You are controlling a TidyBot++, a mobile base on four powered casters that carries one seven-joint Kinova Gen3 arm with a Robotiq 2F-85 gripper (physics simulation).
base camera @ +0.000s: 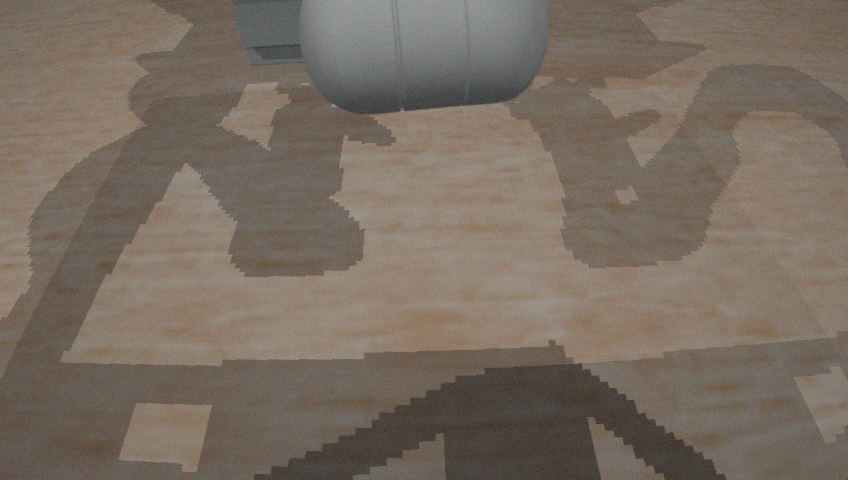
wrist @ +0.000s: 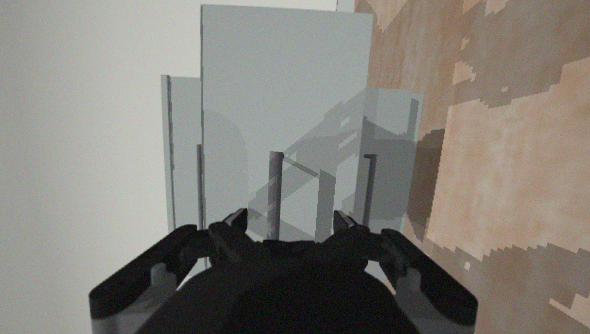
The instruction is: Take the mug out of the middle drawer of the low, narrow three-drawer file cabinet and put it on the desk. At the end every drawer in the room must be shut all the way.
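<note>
The file cabinet's three grey drawer fronts show side by side in the wrist view, turned sideways. The middle drawer front looks larger and nearer than the others and overlaps them, so it appears to stand out from the cabinet. Its dark bar handle runs between my fingertips in the picture. The outer drawer fronts sit further back. My gripper is open and empty, facing the middle front; the gap to the handle is hard to judge. A grey cabinet corner shows in the base camera. The mug and the desk top are not visible.
A pale wall lies left of the cabinet in the wrist view, and the wooden floor lies to its right. A rounded pale arm section hangs at the top of the base camera view, hiding part of the cabinet. Shadows cross the floor.
</note>
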